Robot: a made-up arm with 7 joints. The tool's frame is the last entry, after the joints.
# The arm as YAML. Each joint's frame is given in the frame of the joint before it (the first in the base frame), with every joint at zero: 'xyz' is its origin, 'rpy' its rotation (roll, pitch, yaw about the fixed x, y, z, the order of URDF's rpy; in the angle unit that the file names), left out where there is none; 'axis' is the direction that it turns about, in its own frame. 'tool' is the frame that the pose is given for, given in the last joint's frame.
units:
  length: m
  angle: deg
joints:
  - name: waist
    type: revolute
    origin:
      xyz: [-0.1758, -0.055, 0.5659]
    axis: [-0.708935, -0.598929, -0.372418]
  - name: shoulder
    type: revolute
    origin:
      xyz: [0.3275, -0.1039, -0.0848]
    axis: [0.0, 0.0, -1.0]
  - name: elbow
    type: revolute
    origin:
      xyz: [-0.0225, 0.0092, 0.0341]
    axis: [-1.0, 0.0, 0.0]
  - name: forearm
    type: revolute
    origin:
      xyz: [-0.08, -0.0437, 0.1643]
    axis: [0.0, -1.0, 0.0]
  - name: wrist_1
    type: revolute
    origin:
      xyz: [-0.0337, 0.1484, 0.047]
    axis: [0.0, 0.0, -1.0]
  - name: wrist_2
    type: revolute
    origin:
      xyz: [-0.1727, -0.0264, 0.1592]
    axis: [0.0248, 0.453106, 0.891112]
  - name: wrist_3
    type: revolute
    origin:
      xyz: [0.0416, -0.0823, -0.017]
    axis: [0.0, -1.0, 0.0]
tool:
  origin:
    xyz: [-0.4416, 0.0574, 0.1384]
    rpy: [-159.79, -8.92, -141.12]
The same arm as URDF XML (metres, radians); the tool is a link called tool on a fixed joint. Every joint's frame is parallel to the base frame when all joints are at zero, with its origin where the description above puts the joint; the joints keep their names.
<robot name="arm">
  <link name="base"/>
  <link name="link1"/>
  <link name="link2"/>
  <link name="link3"/>
  <link name="link4"/>
  <link name="link5"/>
  <link name="link6"/>
  <link name="link7"/>
  <link name="tool"/>
  <joint name="waist" type="continuous">
    <parent link="base"/>
    <child link="link1"/>
    <origin xyz="-0.1758 -0.0550 0.5659" rpy="0.0000 0.0000 0.0000"/>
    <axis xyz="-0.708935 -0.598929 -0.372418"/>
  </joint>
  <joint name="shoulder" type="continuous">
    <parent link="link1"/>
    <child link="link2"/>
    <origin xyz="0.3275 -0.1039 -0.0848" rpy="0.0000 0.0000 0.0000"/>
    <axis xyz="0 0 -1"/>
  </joint>
  <joint name="elbow" type="continuous">
    <parent link="link2"/>
    <child link="link3"/>
    <origin xyz="-0.0225 0.0092 0.0341" rpy="0.0000 0.0000 0.0000"/>
    <axis xyz="-1 0 0"/>
  </joint>
  <joint name="forearm" type="continuous">
    <parent link="link3"/>
    <child link="link4"/>
    <origin xyz="-0.0800 -0.0437 0.1643" rpy="0.0000 0.0000 0.0000"/>
    <axis xyz="0 -1 0"/>
  </joint>
  <joint name="wrist_1" type="continuous">
    <parent link="link4"/>
    <child link="link5"/>
    <origin xyz="-0.0337 0.1484 0.0470" rpy="0.0000 0.0000 0.0000"/>
    <axis xyz="0 0 -1"/>
  </joint>
  <joint name="wrist_2" type="continuous">
    <parent link="link5"/>
    <child link="link6"/>
    <origin xyz="-0.1727 -0.0264 0.1592" rpy="0.0000 0.0000 0.0000"/>
    <axis xyz="0.0248 0.453106 0.891112"/>
  </joint>
  <joint name="wrist_3" type="continuous">
    <parent link="link6"/>
    <child link="link7"/>
    <origin xyz="0.0416 -0.0823 -0.0170" rpy="0.0000 0.0000 0.0000"/>
    <axis xyz="0 -1 0"/>
  </joint>
  <joint name="tool_joint" type="fixed">
    <parent link="link7"/>
    <child link="tool"/>
    <origin xyz="-0.4416 0.0574 0.1384" rpy="-2.7889 -0.1557 -2.4630"/>
  </joint>
</robot>

